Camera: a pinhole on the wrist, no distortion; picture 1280 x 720 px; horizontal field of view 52.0 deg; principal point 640.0 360.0 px. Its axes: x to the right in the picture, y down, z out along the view. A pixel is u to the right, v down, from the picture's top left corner.
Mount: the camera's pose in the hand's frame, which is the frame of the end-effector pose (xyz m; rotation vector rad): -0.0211 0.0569 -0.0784 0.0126 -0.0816 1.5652
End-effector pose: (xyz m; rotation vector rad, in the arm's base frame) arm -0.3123 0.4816 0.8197 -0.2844 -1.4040 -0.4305
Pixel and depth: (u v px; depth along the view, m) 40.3 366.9 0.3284
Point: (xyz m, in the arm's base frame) -0.5798 0.4915 0.8120
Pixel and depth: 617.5 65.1 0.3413
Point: -0.5289 0.6200 0.9016
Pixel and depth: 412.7 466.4 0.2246
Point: -0.4416 0.5544 0.7929
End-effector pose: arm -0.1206 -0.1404 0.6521 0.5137 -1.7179 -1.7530
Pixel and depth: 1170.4 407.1 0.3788
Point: -0.2580 0.1303 0.8528
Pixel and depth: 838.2 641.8 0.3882
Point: -0.2222 0.1739 0.7494
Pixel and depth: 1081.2 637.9 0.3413
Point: -0.1940 0.1355 0.8060
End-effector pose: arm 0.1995 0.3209 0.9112 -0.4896 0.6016 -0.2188
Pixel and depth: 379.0 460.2 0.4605
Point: 0.3543 0.4337 1.2470
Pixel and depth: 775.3 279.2 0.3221
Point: 0.3359 0.4794 1.0590
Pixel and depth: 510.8 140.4 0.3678
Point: 0.3890 0.4200 1.1069
